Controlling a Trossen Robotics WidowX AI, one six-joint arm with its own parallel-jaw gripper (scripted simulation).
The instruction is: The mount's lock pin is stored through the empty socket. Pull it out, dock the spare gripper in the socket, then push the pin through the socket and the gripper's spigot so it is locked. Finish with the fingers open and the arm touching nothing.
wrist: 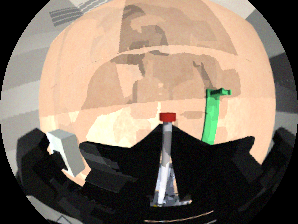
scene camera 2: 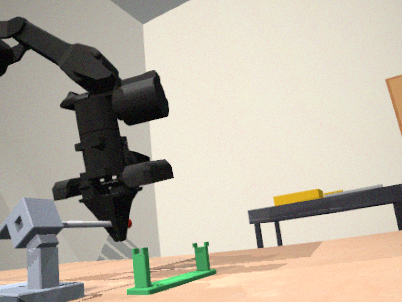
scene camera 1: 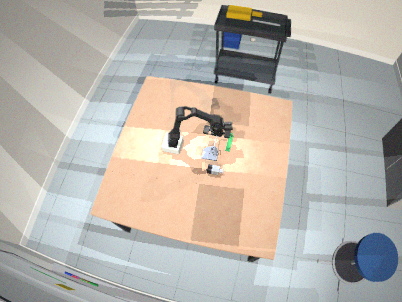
My gripper (scene camera 2: 120,240) carries a lock pin (wrist: 168,117). I also see a green cradle (scene camera 2: 141,269).
My gripper shows as well in the wrist view (wrist: 164,127). The green cradle is seen too in the wrist view (wrist: 212,105).
